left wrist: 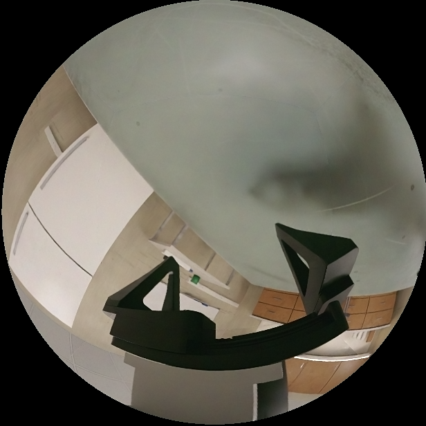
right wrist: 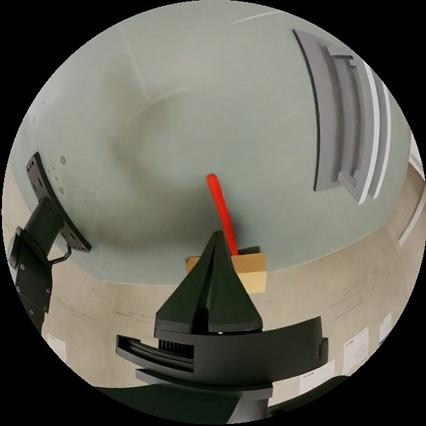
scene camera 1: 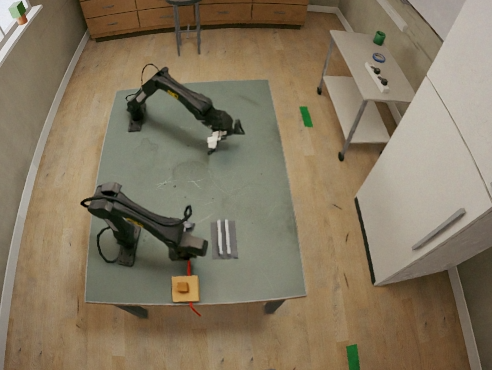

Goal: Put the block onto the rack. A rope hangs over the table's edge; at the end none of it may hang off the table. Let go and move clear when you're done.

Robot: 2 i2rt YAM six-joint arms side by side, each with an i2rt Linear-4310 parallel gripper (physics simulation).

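Frame: origin at the left arm's base, x ahead, y left, z up, level; metres.
Seen in the pictures: left gripper, fingertip midpoint: [scene camera 1: 235, 135]; right gripper, fingertip midpoint: [scene camera 1: 186, 257]; left arm's base at its link origin: [scene camera 1: 137, 117]; right arm's base at its link origin: [scene camera 1: 129, 243].
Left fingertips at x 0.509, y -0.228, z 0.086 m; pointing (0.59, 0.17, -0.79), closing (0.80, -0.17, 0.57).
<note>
Offsets run from my left fingertips to a thing's top centre. "pt": to the spot under its first point. Level surfaces: height alone.
The tan block @[0.216 m back, 0.659 m right, 0.013 m down] [scene camera 1: 193, 296] [right wrist: 257, 262] with a small raised knob lies at the table's near edge in scene camera 1. A red rope @[pt 0.199 m back, 0.571 m right, 0.080 m down] [scene camera 1: 189, 268] [right wrist: 220, 205] runs under it; one end lies on the table, the other hangs over the edge. The grey rack @[0.061 m back, 0.451 m right, 0.044 m down] [scene camera 1: 228, 240] [right wrist: 327, 140] with two pale bars stands right of the right arm in scene camera 1. My right gripper [right wrist: 219, 235] is shut and empty, its tips beside the rope and in front of the block in the right wrist view. My left gripper [scene camera 1: 226, 141] [left wrist: 222, 247] is open and empty, far from them.
The right arm [scene camera 1: 150, 225] reaches over the grey-green table @[0.086 m down] [scene camera 1: 260, 280] between its base and the rack. The left arm [scene camera 1: 185, 97] is over the table's far half. A white cart [scene camera 1: 367, 101] and a tall white cabinet [scene camera 1: 425, 185] stand beyond the table's right side.
</note>
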